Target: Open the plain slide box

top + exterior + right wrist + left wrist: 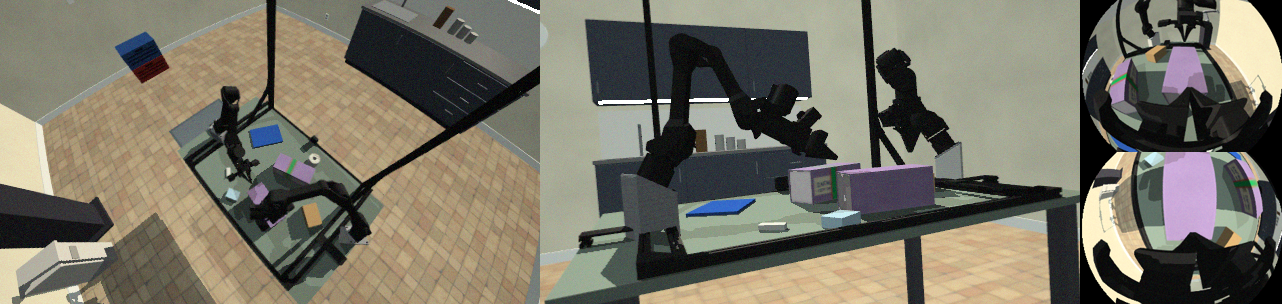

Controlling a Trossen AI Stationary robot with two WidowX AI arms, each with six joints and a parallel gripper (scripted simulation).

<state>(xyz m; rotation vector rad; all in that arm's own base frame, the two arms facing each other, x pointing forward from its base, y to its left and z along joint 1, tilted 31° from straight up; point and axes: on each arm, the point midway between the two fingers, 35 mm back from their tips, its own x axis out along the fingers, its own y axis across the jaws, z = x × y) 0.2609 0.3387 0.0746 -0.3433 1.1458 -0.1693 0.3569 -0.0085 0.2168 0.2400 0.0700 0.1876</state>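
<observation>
Right now my right hand is 140 mm above the light blue block, 110 mm short of it and 50 mm to the left of it. Round my right hand: blue mat 340 mm behind, 160 mm to the right, 150 mm below; tan pad 390 mm to the left, 130 mm below, 80 mm behind; small white block 170 mm to the right, 150 mm below, 30 mm ahead.
</observation>
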